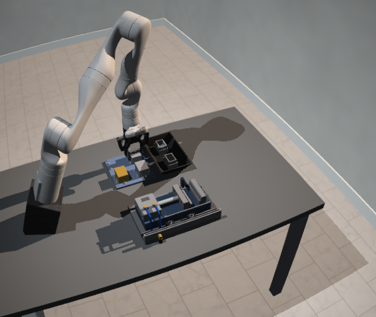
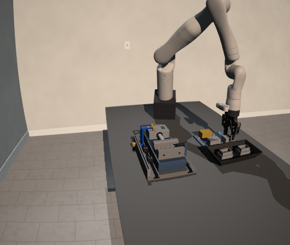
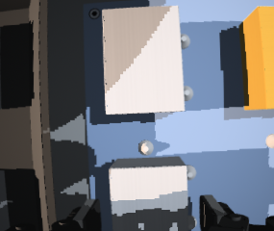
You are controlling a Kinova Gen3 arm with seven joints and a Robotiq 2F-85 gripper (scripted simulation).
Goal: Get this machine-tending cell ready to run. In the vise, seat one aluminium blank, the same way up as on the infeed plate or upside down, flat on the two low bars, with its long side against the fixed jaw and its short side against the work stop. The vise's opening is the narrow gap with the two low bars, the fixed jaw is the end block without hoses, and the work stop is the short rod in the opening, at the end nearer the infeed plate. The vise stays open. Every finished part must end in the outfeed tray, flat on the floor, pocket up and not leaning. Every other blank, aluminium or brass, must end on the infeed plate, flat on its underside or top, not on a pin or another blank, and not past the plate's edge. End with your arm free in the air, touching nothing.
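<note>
Now: hand 9 cm to the left of the brass blank, 9 cm past it and 2 cm above it.
</note>
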